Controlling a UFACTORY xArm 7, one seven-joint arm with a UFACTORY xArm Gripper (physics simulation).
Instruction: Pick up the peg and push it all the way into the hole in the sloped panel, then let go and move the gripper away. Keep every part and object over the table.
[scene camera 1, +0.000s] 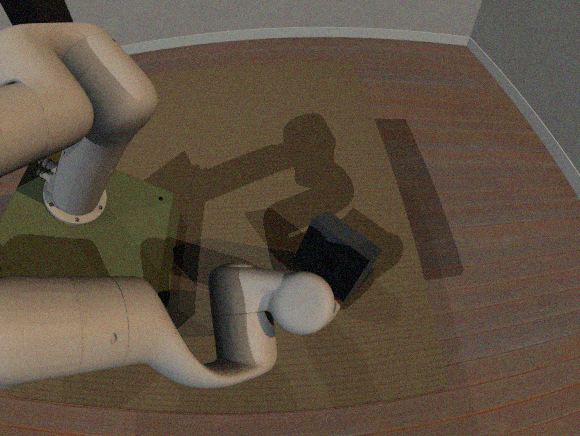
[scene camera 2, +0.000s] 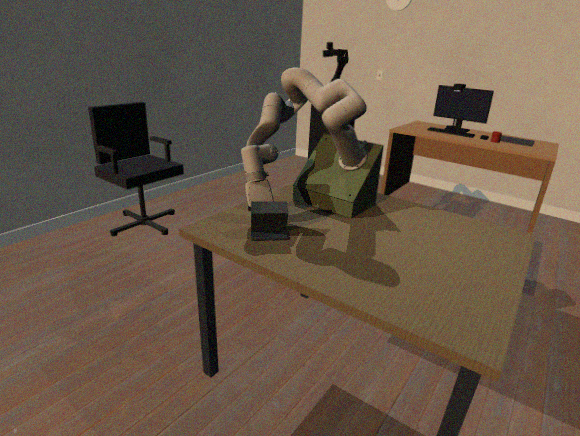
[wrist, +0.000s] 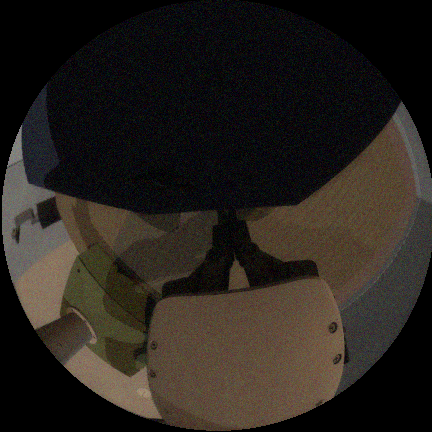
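Where they show: gripper, fingertip midpoint: (wrist: 228, 219); arm's base, link origin: (scene camera 1: 75, 195) (scene camera 2: 352, 159) (wrist: 81, 324).
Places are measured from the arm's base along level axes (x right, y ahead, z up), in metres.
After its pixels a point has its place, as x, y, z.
The dark sloped panel (scene camera 1: 332, 262) @(-0.034, 0.487, -0.140) (scene camera 2: 269, 219) @(-0.074, 0.509, -0.136) (wrist: 215, 110) is a black block on the table (scene camera 1: 300, 375) @(0.176, 0.465, -0.206) (scene camera 2: 425, 250) @(-0.480, 0.108, -0.207). Its face fills the upper part of the wrist view and is too dark to show the hole. My gripper (wrist: 228, 219) @(0.015, 0.463, -0.201) is shut, with its fingertips together at the lower edge of the panel face in the wrist view; whether they touch it I cannot tell. The fingers are hidden behind the panel in scene camera 2 and under the arm in scene camera 1. The red peg does not show in any view.
The green camouflage-patterned robot base (scene camera 1: 132, 225) @(-0.008, 0.097, -0.084) (scene camera 2: 330, 182) @(0.016, 0.113, -0.092) (wrist: 107, 300) @(0.002, 0.146, -0.123) stands on the table, to the left of the panel in scene camera 1. A black office chair (scene camera 2: 122, 132) and a wooden desk (scene camera 2: 475, 150) with a monitor (scene camera 2: 462, 104) stand beyond the table.
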